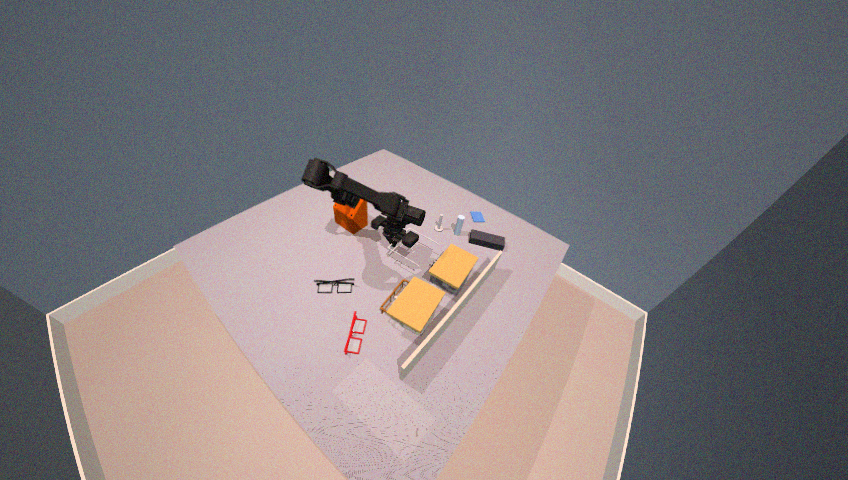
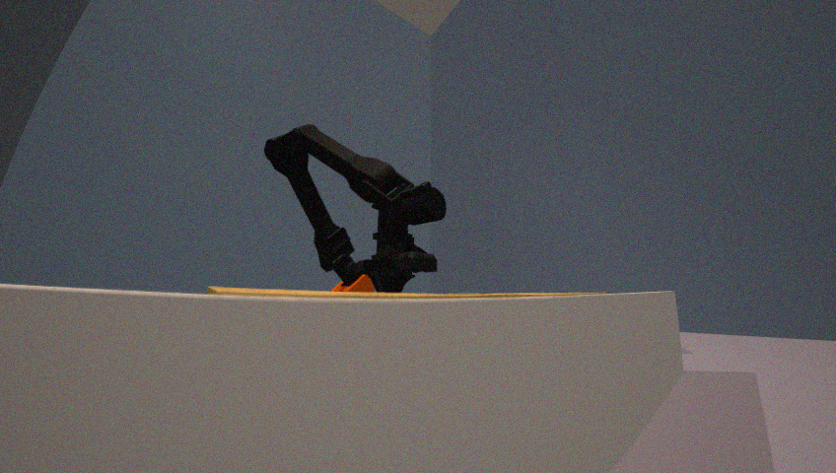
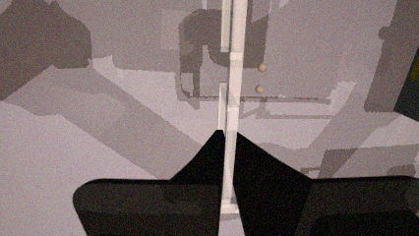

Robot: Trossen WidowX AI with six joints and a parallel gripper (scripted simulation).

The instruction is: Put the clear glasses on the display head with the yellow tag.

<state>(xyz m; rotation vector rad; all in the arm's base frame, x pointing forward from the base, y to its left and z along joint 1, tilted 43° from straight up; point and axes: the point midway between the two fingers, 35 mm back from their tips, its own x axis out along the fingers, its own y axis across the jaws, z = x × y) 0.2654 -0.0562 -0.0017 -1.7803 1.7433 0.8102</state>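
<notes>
Now: the grey display head 220 mm ahead of my gripper tip, 50 mm to the left of it and 10 mm below it. The rest, counted from my gripper tip: long low wall: 340 mm ahead, 60 mm to the right, 10 mm below; then small stand: 40 mm ahead, 280 mm to the left, 40 mm below; then black box: 260 mm ahead, 360 mm to the left, 50 mm below.
</notes>
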